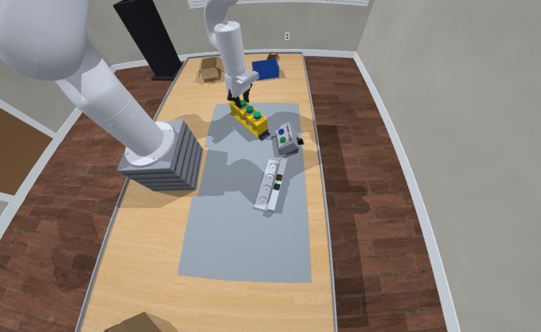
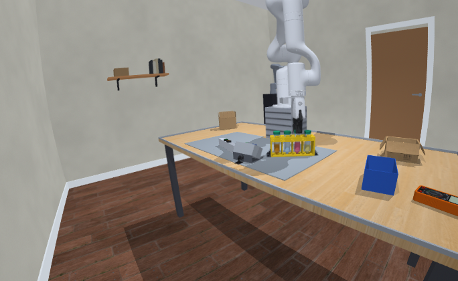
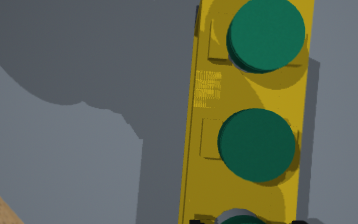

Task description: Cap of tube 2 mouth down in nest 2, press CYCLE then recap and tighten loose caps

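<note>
The green cap lies 20 mm below my hand. Round my hand: green key: 210 mm ahead, 140 mm to the right, 70 mm below; key housing: 220 mm ahead, 110 mm to the right, 80 mm below; blue key: 200 mm ahead, 90 mm to the right, 70 mm below.
</note>
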